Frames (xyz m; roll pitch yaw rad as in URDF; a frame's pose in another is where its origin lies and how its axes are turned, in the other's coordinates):
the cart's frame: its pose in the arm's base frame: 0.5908 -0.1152 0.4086 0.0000 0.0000 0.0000
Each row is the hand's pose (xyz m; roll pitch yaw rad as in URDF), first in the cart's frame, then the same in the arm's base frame.
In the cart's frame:
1: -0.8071 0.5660 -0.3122 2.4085 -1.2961 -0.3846
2: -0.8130 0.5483 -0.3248 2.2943 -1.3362 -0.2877
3: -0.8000 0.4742 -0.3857 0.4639 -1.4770 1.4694
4: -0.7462 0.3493 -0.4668 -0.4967 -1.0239 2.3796
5: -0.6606 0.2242 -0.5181 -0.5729 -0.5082 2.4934
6: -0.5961 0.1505 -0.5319 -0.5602 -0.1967 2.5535
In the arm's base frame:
1: -0.2163 0.4508 0.0964 2.4085 -1.2961 -0.3846
2: -0.2222 0.4331 0.0838 2.2943 -1.3362 -0.2877
3: -0.2092 0.3590 0.0229 0.4639 -1.4770 1.4694
4: -0.1554 0.2341 -0.0582 -0.4967 -1.0239 2.3796
5: -0.0698 0.1090 -0.1095 -0.5729 -0.5082 2.4934
6: -0.0053 0.0353 -0.1233 -0.5602 -0.1967 2.5535

